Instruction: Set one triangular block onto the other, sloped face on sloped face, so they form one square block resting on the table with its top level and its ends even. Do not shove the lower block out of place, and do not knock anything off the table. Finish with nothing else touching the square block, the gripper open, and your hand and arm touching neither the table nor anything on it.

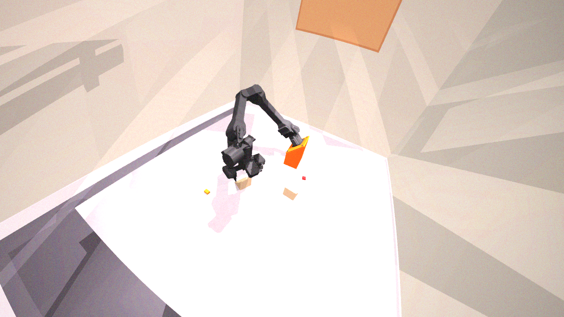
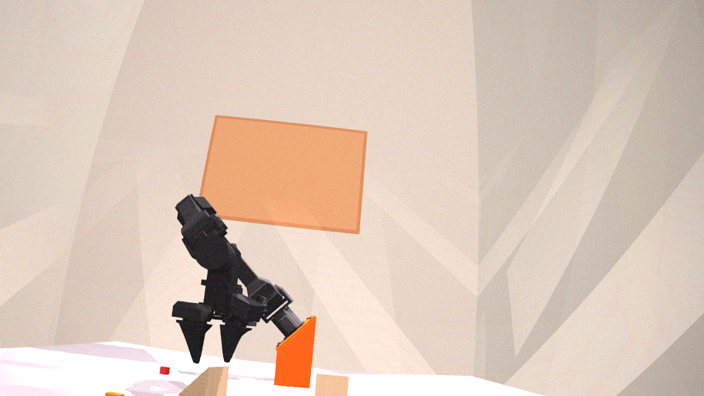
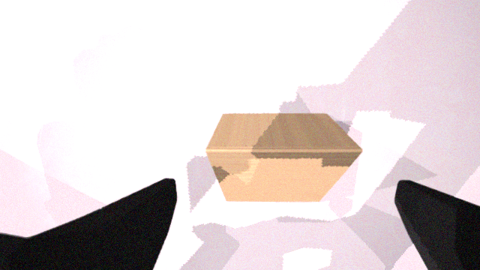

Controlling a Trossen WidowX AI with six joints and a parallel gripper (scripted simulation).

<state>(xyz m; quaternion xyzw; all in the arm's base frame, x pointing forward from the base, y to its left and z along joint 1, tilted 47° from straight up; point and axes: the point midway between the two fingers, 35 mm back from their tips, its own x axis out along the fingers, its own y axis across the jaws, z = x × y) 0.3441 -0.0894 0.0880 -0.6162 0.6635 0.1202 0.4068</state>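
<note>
My gripper tip is 5 cm above the tan wooden triangular block. From my gripper tip the other things lie so: small orange-yellow cube 13 cm ahead, 12 cm to the right, 6 cm below.
</note>
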